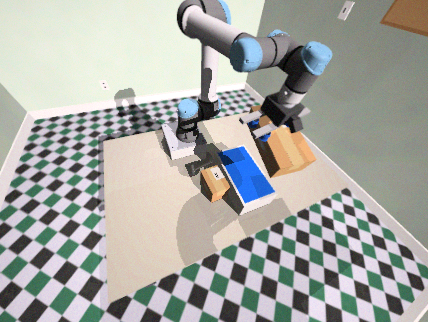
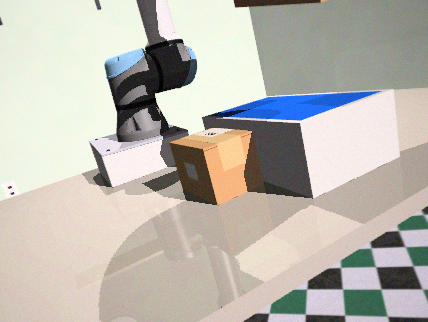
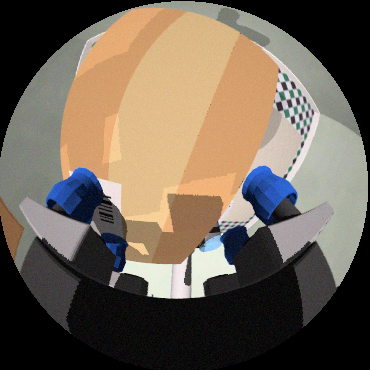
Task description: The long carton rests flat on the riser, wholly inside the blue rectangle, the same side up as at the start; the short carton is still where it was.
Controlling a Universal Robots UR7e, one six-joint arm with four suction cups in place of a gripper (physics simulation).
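Places are measured from the arm's base along level axes (x ahead, y left, z up), in metres.
Pixels of known places: end effector, tool point: (image 3: 174, 218); arm's base, origin of the base link: (image 1: 187, 134) (image 2: 143, 134).
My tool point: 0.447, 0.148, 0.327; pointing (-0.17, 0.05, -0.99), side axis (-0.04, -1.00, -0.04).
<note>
Ahead of a thing's pixels: the offset from my tool point to its top centre, as dx, dy, dz. Level surfaces: height alone.
The long carton (image 1: 287, 149) (image 3: 165, 121) is brown with a pale tape strip. It hangs tilted from my suction gripper (image 1: 260, 130) (image 3: 172, 220), to the right of the riser and above the table. The gripper holds it by its upper end, near a barcode label. The riser {-0.008, -0.043, -0.300} (image 1: 257, 206) (image 2: 349, 145) is a white block, and the blue rectangle {-0.008, -0.043, -0.300} (image 1: 247, 174) (image 2: 297, 105) on top of it is bare. The short carton {-0.061, -0.200, -0.316} (image 1: 214, 181) (image 2: 216, 162) stands on the table against the riser's left side, label up.
The arm's white base block (image 1: 175, 142) (image 2: 127, 159) stands behind the short carton. The beige table {dz -0.420} (image 1: 144, 222) ends at a checkered floor (image 1: 311, 270). The grey right wall is close behind the held carton.
</note>
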